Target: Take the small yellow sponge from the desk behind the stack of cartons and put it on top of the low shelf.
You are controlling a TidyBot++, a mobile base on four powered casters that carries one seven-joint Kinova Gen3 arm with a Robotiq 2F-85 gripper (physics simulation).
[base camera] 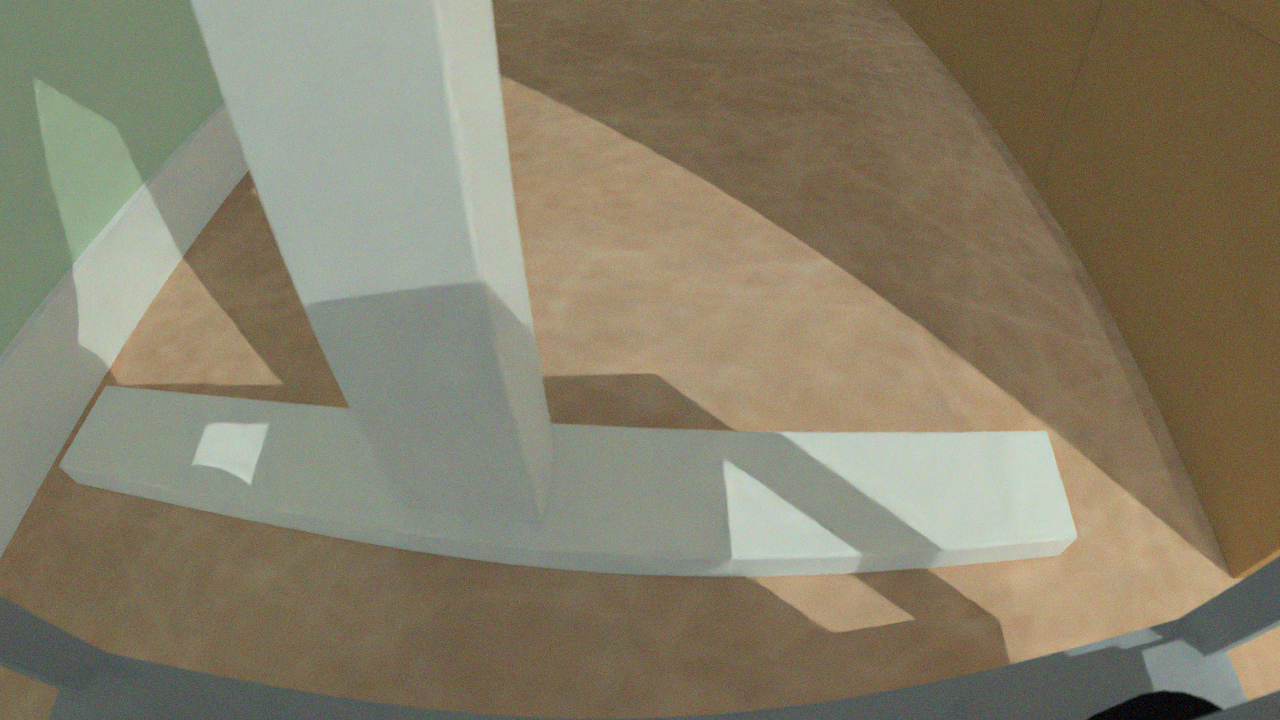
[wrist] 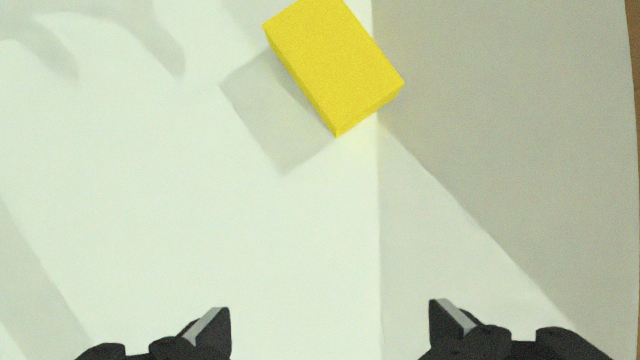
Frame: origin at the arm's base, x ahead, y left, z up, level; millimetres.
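Where they show: gripper, between the fingertips: [wrist: 329,326].
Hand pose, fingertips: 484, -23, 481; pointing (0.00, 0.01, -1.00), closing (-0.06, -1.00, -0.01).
Observation:
After its pixels a point has its place, as x, y, z.
The yellow sponge [wrist: 334,65] {634, -42, 369} lies on the pale desk top [wrist: 200,225] {522, 87, 324}, near the upper middle of the wrist view, turned at an angle, with its far corner cut off by the frame's top edge. My gripper [wrist: 329,326] {484, -23, 481} is open, with its two fingers wide apart at the bottom of the wrist view. The sponge is beyond the fingertips, apart from them, and the desk surface shows between the fingers. The low shelf does not show in either view.
In the base view, a white desk leg [base camera: 384,223] {277, 79, -183} rises from a long flat foot [base camera: 626,492] right ahead of the base. Brown carton sides [base camera: 1181,223] {423, -423, -276} stand at the right. A green wall with a pale skirting board [base camera: 44,385] {354, 477, -349} runs along the left.

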